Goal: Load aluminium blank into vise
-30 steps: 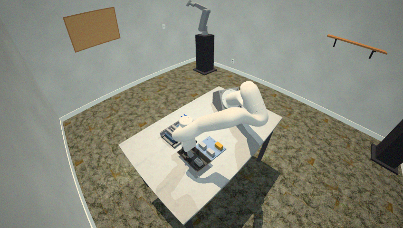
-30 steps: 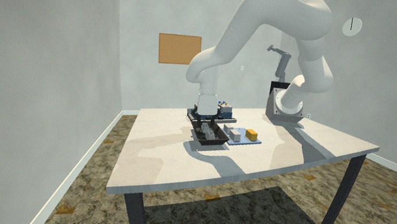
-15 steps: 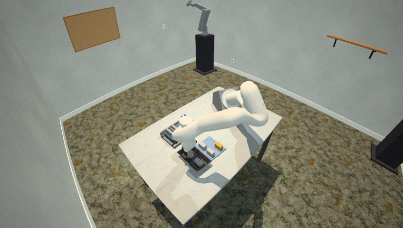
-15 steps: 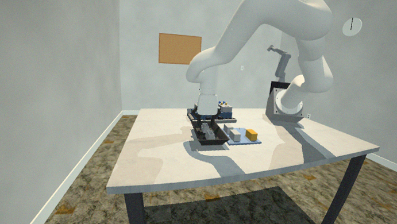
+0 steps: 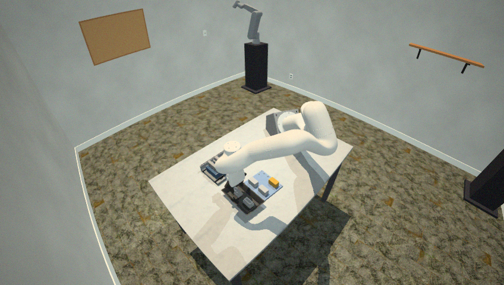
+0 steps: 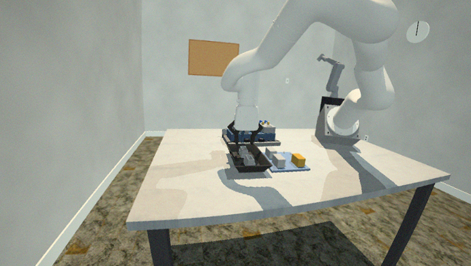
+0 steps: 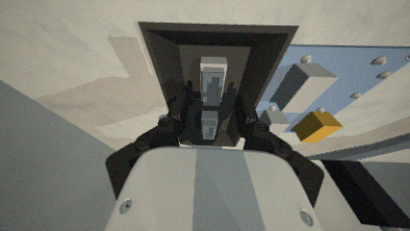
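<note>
My gripper is now 220 mm past the brass blank, 100 mm to the right of it and 50 mm above it. Round my hand: blue vise (90 mm behind, 240 mm to the right, 40 mm below).
</note>
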